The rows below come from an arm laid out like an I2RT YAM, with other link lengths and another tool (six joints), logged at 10 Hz.
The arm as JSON. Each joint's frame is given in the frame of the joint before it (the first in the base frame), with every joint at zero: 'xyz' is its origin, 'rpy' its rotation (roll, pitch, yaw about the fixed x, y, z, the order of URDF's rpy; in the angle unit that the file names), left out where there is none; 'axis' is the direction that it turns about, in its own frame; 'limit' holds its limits. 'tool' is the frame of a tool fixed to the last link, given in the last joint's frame.
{
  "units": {
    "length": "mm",
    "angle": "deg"
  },
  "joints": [
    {
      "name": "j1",
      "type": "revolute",
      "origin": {
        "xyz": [
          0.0,
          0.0,
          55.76
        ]
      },
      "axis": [
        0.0,
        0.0,
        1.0
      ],
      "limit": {
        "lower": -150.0,
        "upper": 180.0
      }
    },
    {
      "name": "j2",
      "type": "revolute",
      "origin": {
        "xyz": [
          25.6,
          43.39,
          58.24
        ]
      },
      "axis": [
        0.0,
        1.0,
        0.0
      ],
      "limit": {
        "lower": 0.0,
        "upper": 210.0
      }
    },
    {
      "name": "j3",
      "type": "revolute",
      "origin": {
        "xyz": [
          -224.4,
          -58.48,
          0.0
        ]
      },
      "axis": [
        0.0,
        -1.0,
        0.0
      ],
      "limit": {
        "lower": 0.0,
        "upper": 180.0
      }
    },
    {
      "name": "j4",
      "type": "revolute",
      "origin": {
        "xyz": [
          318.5,
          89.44,
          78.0
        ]
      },
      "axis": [
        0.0,
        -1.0,
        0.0
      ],
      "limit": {
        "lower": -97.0,
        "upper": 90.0
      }
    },
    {
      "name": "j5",
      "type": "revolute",
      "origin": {
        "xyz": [
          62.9,
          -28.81,
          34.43
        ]
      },
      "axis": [
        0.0,
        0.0,
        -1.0
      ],
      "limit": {
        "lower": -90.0,
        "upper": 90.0
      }
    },
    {
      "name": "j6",
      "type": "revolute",
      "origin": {
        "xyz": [
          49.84,
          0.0,
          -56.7
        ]
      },
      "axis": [
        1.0,
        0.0,
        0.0
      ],
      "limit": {
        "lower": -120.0,
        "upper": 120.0
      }
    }
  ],
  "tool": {
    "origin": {
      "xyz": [
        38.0,
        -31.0,
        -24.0
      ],
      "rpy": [
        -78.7,
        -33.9,
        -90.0
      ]
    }
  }
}
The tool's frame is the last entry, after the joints.
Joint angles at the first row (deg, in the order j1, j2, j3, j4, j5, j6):
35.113 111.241 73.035 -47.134 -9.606 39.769
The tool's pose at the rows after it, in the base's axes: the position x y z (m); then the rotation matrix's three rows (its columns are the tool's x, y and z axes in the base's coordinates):
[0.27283 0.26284 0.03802], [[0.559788 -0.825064 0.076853], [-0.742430 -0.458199 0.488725], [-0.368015 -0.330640 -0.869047]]
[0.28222 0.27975 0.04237], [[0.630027 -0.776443 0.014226], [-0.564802 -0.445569 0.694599], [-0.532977 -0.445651 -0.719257]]
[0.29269 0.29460 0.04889], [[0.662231 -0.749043 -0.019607], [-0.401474 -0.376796 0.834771], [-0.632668 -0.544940 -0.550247]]
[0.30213 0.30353 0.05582], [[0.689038 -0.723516 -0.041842], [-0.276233 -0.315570 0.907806], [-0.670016 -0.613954 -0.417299]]
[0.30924 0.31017 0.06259], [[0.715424 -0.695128 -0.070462], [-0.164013 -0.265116 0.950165], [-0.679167 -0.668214 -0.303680]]
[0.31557 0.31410 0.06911], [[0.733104 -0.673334 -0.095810], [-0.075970 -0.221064 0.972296], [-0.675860 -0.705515 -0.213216]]
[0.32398 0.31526 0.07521], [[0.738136 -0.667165 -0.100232], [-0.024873 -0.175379 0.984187], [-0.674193 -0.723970 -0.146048]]
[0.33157 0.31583 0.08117], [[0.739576 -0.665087 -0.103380], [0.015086 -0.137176 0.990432], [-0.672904 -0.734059 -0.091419]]
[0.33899 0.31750 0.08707], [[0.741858 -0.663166 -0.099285], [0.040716 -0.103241 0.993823], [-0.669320 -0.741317 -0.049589]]
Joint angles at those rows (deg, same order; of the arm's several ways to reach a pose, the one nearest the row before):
33.758 111.240 74.367 -44.162 -21.824 34.195
32.644 111.241 74.675 -39.004 -35.069 28.972
31.573 111.241 74.674 -32.402 -46.173 27.967
30.697 111.241 74.697 -26.809 -53.670 27.987
30.086 111.241 74.675 -21.869 -59.790 28.052
29.473 111.241 74.697 -17.586 -64.620 28.686
28.600 111.241 74.696 -12.840 -67.942 31.377
27.835 111.241 74.696 -8.141 -70.609 34.677
27.331 111.241 74.696 -2.832 -72.205 38.915

